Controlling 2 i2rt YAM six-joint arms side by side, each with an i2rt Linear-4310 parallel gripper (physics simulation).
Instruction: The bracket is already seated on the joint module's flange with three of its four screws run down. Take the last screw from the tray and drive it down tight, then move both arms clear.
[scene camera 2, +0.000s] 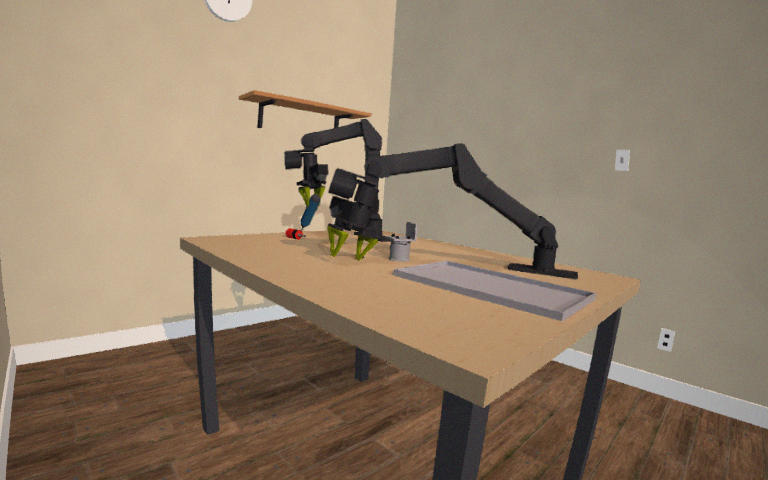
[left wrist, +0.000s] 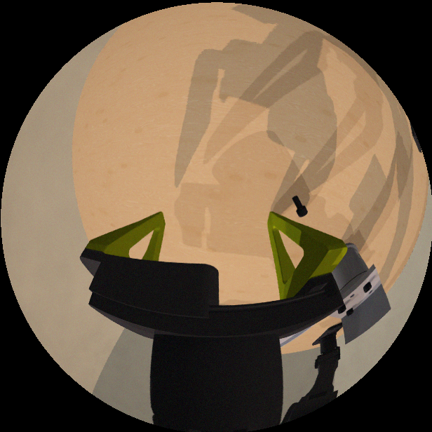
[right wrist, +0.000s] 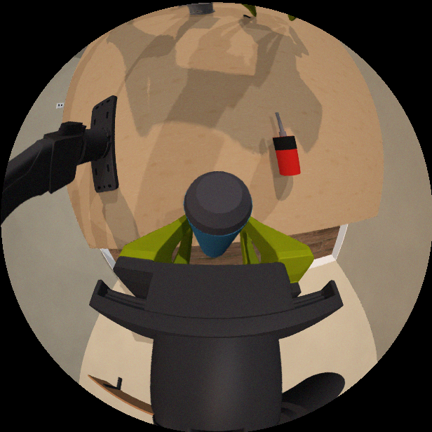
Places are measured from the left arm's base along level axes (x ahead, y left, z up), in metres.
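Pixels of known places: left gripper, fingertip midpoint: (scene camera 2: 345, 258); right gripper, fingertip midpoint: (scene camera 2: 312, 206); left arm's base at its link origin: (scene camera 2: 542, 272).
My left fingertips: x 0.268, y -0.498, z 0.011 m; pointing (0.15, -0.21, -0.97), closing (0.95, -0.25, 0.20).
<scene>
Ahead of a thing's pixels: the offset from my left fingertips to its top centre. "spot": to the spot under its first point. Level surfaces: height alone.
A black screw (left wrist: 300, 206) lies on the table, just outside the right-hand finger in the left wrist view. My left gripper (scene camera 2: 346, 256) (left wrist: 215, 217) is open and empty, fingers pointing down low over the table beside the joint module. The grey joint module @[0.146 m back, 0.095 m left, 0.053 m up] (scene camera 2: 399, 250) (left wrist: 352, 265) (right wrist: 201, 8) stands upright, with the bracket (scene camera 2: 410, 230) (left wrist: 367, 315) on top. Several dark screw heads show on the bracket. My right gripper (scene camera 2: 313, 199) (right wrist: 215, 217) is shut on a blue screwdriver @[spot: 0.338 m back, 0.386 m right, 0.080 m up] (scene camera 2: 309, 212) (right wrist: 212, 245) with a dark cap, held tilted above the table. The tray @[0.015 m ahead, 0.404 m left, 0.005 m up] (scene camera 2: 481, 296) shows no screw.
A red and black tool @[0.224 m back, 0.351 m right, 0.024 m up] (scene camera 2: 293, 233) (right wrist: 288, 161) with a thin grey shaft lies on the table @[0.011 m down] (scene camera 2: 430, 328) near the right gripper. The black base plate (right wrist: 105, 145) of an arm stands at the left in the right wrist view. A wooden shelf (scene camera 2: 305, 104) hangs on the wall.
</scene>
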